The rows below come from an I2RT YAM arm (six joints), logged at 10 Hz.
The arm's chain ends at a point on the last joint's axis. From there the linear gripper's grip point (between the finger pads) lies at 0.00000 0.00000 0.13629 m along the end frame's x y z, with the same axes.
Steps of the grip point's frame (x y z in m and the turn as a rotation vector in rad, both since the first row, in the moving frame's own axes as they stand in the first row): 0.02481 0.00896 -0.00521 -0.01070 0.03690 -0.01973; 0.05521 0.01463 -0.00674 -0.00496 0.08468 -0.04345; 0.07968 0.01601 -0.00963 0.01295 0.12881 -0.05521; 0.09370 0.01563 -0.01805 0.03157 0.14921 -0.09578; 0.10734 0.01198 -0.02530 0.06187 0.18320 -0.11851; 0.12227 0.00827 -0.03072 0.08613 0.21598 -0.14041; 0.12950 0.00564 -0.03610 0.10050 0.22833 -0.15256; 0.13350 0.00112 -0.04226 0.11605 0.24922 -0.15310
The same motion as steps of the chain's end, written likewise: 0.01977 0.00755 -0.00511 -0.01070 0.03690 -0.01973; 0.04367 0.01421 -0.00625 -0.00496 0.08468 -0.04345; 0.06223 0.01825 -0.00849 0.01295 0.12881 -0.05521; 0.07368 0.02088 -0.01647 0.03157 0.14921 -0.09578; 0.08308 0.02181 -0.02276 0.06187 0.18320 -0.11851; 0.09401 0.02192 -0.02706 0.08613 0.21598 -0.14041; 0.09986 0.02150 -0.03189 0.10050 0.22833 -0.15256; 0.10129 0.01926 -0.03715 0.11605 0.24922 -0.15310
